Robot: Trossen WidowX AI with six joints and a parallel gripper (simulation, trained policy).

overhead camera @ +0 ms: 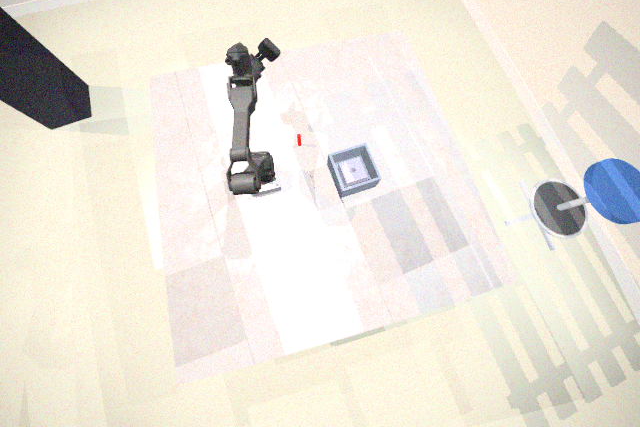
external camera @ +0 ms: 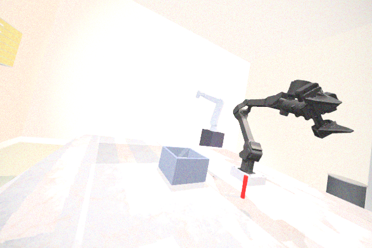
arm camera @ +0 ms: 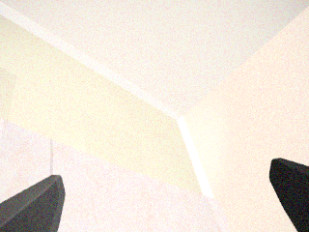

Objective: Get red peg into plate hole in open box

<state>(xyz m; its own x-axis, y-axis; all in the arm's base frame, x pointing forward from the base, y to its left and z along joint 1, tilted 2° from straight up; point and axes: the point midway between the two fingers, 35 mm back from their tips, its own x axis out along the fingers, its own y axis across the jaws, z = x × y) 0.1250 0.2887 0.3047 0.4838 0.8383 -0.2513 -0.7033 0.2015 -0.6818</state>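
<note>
My gripper tip is 30 cm above the red peg, 22 cm to the left of it and 4 cm short of it. Also, from my gripper tip: grey-blue box 43 cm to the right, 31 cm below, 20 cm ahead.
</note>
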